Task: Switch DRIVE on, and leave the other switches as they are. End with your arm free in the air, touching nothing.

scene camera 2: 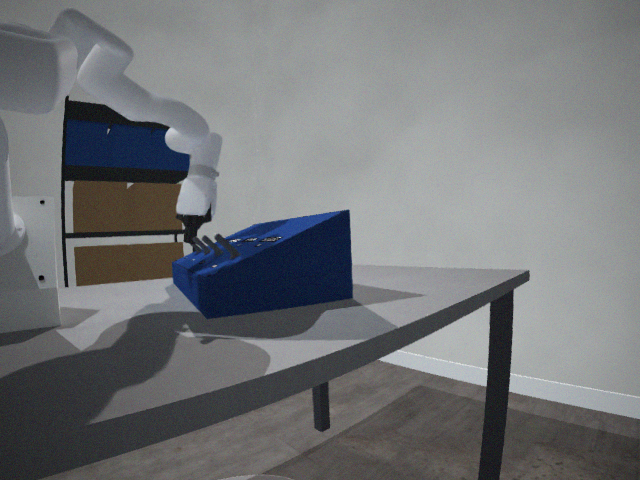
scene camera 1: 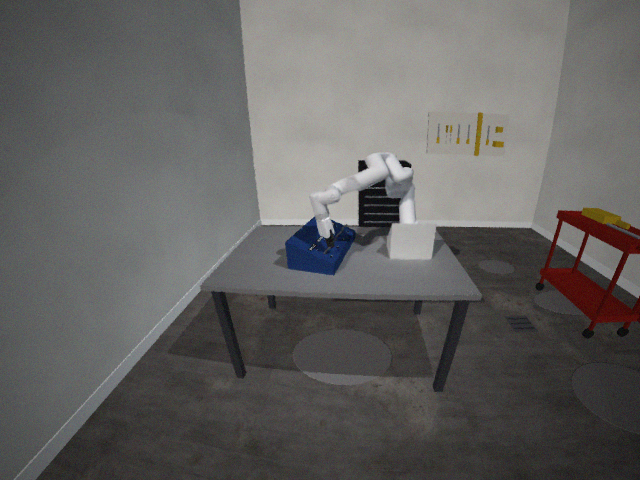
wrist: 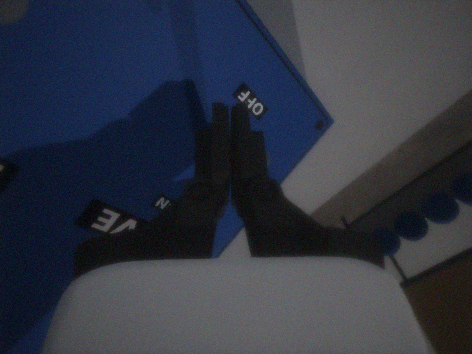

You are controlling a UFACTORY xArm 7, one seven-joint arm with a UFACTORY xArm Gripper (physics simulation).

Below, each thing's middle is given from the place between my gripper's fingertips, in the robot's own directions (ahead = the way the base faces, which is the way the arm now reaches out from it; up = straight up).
I see my gripper 170 mm to the left of the blue switch box (scene camera 2: 301, 261), 60 mm short of it and 30 mm above it.
